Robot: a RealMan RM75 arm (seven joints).
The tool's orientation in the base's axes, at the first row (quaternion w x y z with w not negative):
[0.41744, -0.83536, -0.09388, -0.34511]
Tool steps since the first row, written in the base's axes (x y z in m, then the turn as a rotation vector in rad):
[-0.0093, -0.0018, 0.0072, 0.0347, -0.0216, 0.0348]
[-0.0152, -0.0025, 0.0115, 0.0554, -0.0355, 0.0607]
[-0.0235, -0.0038, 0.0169, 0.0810, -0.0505, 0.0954]
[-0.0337, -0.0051, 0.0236, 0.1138, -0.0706, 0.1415]
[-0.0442, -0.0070, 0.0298, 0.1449, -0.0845, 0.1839]
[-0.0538, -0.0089, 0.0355, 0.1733, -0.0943, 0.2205]
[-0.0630, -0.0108, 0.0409, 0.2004, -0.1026, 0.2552]
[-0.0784, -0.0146, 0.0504, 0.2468, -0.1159, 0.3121]
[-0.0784, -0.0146, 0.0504, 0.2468, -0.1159, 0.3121]
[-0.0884, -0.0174, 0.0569, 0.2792, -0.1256, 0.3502]
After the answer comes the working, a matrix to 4 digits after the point.
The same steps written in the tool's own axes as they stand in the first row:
[-0.0020, -0.0076, -0.0090, 0.0515, 0.0071, -0.0136]
[-0.0035, -0.0125, -0.0142, 0.0856, 0.0088, -0.0245]
[-0.0059, -0.0187, -0.0216, 0.1294, 0.0077, -0.0376]
[-0.0090, -0.0267, -0.0304, 0.1866, 0.0059, -0.0556]
[-0.0125, -0.0341, -0.0397, 0.2394, 0.0017, -0.0682]
[-0.0156, -0.0408, -0.0483, 0.2858, -0.0026, -0.0767]
[-0.0187, -0.0471, -0.0565, 0.3297, -0.0072, -0.0838]
[-0.0234, -0.0575, -0.0710, 0.4033, -0.0142, -0.0944]
[-0.0234, -0.0575, -0.0710, 0.4033, -0.0142, -0.0944]
[-0.0262, -0.0643, -0.0808, 0.4536, -0.0177, -0.1014]

The tool's axes in the first row as the columns of a matrix, in the base's axes (rounded; the answer above uses it unrounded):
[0.7442, 0.4450, 0.4982]
[-0.1313, -0.6339, 0.7622]
[0.6550, -0.6326, -0.4133]

